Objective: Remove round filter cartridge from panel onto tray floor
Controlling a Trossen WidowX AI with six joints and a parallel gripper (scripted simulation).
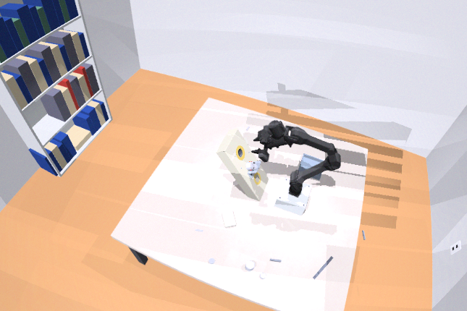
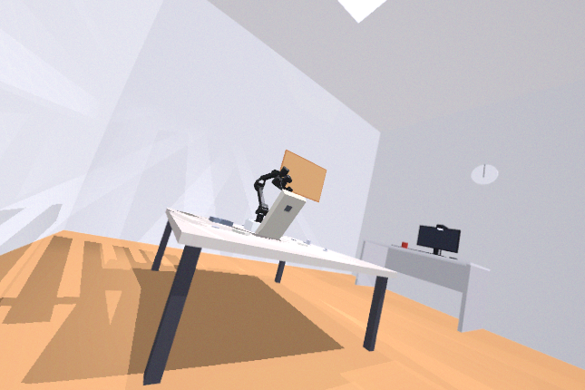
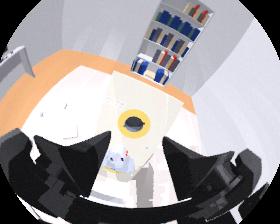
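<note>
My gripper tip is now 150 mm above the round filter cartridge and 20 mm past it. The rest, counted from my gripper tip: blue-grey tray 330 mm to the right, 330 mm below, 310 mm behind; service panel 170 mm below, 30 mm ahead.
</note>
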